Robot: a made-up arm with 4 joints. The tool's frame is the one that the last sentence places.
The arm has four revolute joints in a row. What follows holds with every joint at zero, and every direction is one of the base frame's. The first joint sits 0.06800 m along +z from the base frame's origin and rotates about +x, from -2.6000 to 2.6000 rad. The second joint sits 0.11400 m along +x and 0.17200 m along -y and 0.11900 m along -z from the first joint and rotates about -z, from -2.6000 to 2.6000 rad. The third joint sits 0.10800 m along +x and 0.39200 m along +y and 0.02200 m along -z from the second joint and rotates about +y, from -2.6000 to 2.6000 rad. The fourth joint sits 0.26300 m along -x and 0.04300 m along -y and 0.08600 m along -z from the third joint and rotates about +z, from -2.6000 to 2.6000 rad. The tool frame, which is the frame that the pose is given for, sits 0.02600 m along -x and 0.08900 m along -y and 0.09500 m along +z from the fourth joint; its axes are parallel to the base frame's.
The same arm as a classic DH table. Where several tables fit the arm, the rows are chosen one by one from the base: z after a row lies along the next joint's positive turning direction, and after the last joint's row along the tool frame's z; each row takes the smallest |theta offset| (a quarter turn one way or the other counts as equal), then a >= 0, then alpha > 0; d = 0 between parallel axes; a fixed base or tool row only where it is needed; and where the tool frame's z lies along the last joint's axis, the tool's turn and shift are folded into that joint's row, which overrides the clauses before.
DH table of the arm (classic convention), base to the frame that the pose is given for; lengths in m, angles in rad. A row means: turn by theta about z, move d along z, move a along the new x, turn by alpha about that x. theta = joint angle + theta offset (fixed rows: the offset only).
base (fixed): d 0.068, theta offset 1.5708, a 0, alpha 1.5708
joint 1: d 0.114, theta offset 0, a -0.172, alpha 1.5708
joint 2: d 0.141, theta offset 1.5708, a 0.108, alpha 1.5708
joint 3: d 0.349, theta offset 0, a -0.263, alpha 1.5708
joint 4: d 0, theta offset 1.2866, a -0.0927, alpha 0
tool (fixed): d 0.009, theta offset -1.2866, a 0, alpha 0
Joint limits (rad, base to tool): -2.6..2.6 -2.6..2.6 -2.6..2.6 -2.6..2.6

